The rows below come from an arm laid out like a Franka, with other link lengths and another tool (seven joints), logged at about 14 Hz.
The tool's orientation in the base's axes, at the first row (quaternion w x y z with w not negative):
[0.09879 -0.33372 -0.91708 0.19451]
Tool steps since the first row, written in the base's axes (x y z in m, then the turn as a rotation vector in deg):
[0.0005 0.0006 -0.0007 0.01 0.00 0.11]
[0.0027 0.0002 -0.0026 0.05 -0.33 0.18]
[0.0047 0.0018 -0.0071 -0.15 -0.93 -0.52]
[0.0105 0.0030 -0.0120 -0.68 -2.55 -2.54]
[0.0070 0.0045 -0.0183 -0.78 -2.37 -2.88]
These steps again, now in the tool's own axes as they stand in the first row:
[0.0000 0.0010 0.0003 0.00 -0.04 -0.10]
[-0.0020 0.0028 0.0015 -0.24 -0.28 -0.08]
[-0.0028 0.0070 0.0044 -0.52 -0.52 0.79]
[-0.0066 0.0132 0.0067 -1.27 -1.11 3.25]
[-0.0033 0.0149 0.0131 -1.10 -0.89 3.54]

